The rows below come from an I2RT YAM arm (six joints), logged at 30 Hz.
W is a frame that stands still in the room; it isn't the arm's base.
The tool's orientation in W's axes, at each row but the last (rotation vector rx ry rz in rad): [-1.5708, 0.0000, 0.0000]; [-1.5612, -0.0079, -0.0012]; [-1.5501, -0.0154, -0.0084]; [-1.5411, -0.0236, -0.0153]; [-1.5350, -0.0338, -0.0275]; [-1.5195, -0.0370, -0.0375]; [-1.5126, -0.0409, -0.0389]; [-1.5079, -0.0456, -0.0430]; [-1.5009, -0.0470, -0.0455]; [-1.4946, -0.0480, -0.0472]
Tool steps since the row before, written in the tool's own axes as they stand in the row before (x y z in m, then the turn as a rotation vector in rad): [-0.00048, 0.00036, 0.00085, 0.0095, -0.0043, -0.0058]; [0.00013, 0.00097, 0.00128, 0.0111, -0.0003, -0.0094]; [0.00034, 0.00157, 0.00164, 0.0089, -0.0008, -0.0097]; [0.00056, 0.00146, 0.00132, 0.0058, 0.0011, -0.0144]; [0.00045, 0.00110, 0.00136, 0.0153, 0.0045, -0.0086]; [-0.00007, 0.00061, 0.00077, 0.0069, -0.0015, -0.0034]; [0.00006, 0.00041, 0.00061, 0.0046, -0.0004, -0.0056]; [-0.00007, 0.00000, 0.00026, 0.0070, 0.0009, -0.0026]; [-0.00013, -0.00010, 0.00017, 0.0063, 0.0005, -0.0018]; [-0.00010, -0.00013, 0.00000, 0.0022, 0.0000, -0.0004]
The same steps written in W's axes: [-0.00048, 0.00085, -0.00036, 0.0095, -0.0058, 0.0043]; [0.00013, 0.00129, -0.00096, 0.0111, -0.0094, 0.0003]; [0.00036, 0.00167, -0.00153, 0.0089, -0.0097, 0.0007]; [0.00059, 0.00137, -0.00141, 0.0059, -0.0143, -0.0014]; [0.00049, 0.00140, -0.00103, 0.0155, -0.0084, -0.0042]; [-0.00004, 0.00080, -0.00057, 0.0068, -0.0035, 0.0017]; [0.00008, 0.00063, -0.00037, 0.0046, -0.0056, 0.0003]; [-0.00007, 0.00026, 0.00001, 0.0070, -0.0025, -0.0007]; [-0.00014, 0.00016, 0.00010, 0.0063, -0.0018, -0.0002]; [-0.00011, -0.00001, 0.00012, 0.0022, -0.0004, 0.0001]
